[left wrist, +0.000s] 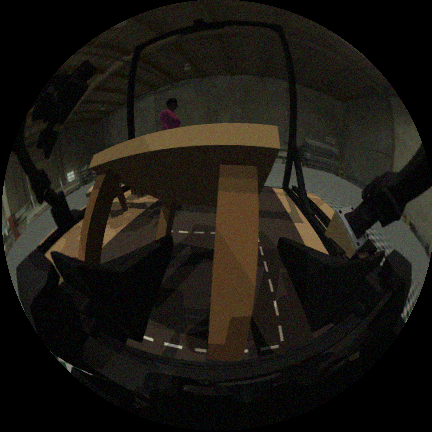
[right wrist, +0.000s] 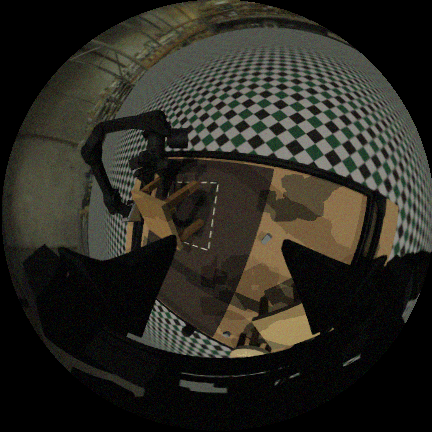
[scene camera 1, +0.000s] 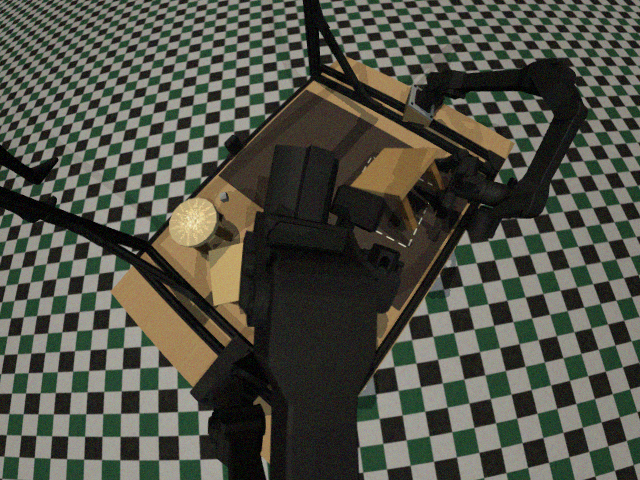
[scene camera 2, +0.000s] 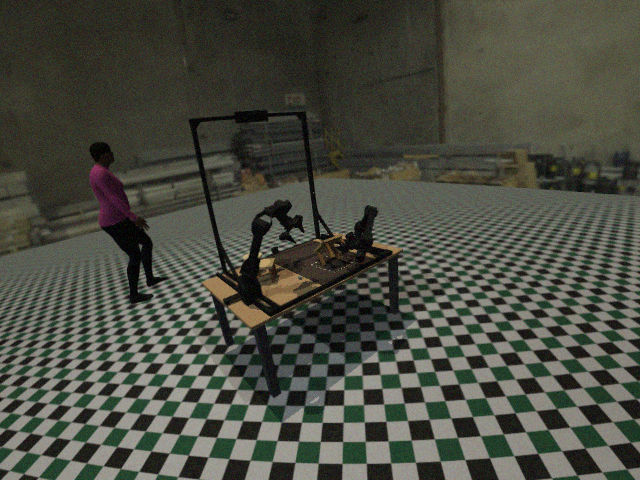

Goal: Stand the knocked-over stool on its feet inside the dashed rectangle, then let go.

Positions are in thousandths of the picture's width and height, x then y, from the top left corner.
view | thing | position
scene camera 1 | my left gripper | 654, 364
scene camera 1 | my right gripper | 560, 534
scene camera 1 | round wooden stool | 304, 464
